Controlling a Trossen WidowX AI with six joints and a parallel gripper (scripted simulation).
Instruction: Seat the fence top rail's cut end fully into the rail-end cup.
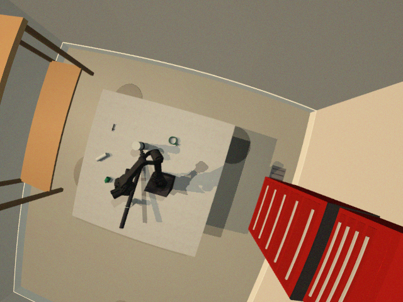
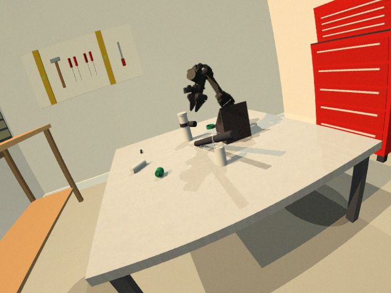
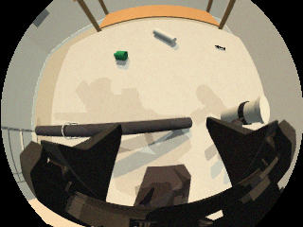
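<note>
My gripper tip is 20 cm to the left of the dark cup, 12 cm above it and 1 cm short of it. Also, from my gripper tip: short white tube: 40 cm ahead, 22 cm below, 2 cm to the left; then green ring: 40 cm to the right, 23 cm below, 16 cm behind; then green rail-end cup: 27 cm ahead, 22 cm below, 20 cm to the left.
</note>
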